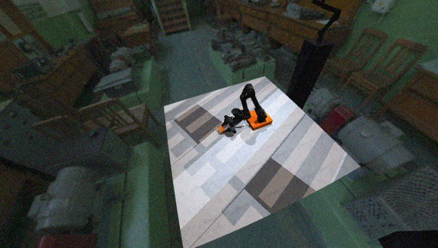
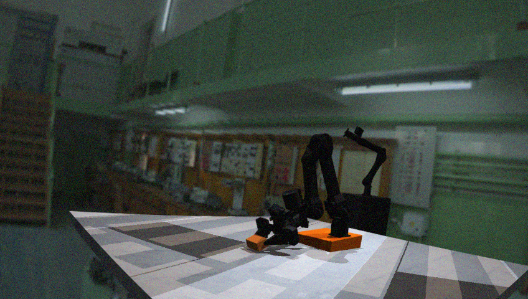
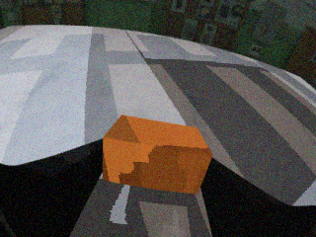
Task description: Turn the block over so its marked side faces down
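Right now the orange block is 1 cm below my gripper tip.
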